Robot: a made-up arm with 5 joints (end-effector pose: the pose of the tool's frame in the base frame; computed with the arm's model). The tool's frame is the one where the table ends.
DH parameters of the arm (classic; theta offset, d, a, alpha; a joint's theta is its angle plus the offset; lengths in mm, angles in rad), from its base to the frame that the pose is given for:
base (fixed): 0 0 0 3.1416
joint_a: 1.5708 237 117 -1.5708
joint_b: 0 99 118 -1.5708
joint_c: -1.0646 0 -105.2 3.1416
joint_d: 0.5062 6 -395 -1.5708
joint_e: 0 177 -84 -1.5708
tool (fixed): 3.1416 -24 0 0
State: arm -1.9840 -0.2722 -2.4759 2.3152 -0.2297
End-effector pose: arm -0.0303 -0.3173 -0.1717 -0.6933 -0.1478 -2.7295
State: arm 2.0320 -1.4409 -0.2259 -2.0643 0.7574
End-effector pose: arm 0.1275 0.2547 0.0383 -0.3934 -0.6081 -0.3170
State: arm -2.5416 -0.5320 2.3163 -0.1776 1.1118
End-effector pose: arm 0.5518 -0.3149 -0.3053 0.1673 0.9199 -1.3924
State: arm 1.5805 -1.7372 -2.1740 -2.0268 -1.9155
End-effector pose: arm -0.1826 -0.3000 -0.3537 0.2004 1.7959 2.1420
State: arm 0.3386 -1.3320 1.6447 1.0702 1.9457
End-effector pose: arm 0.0416 0.0153 0.0409 0.5324 1.1113 1.1529
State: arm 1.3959 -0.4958 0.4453 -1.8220 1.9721
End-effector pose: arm -0.0492 0.3893 -0.2473 -0.8434 1.3500 0.3882
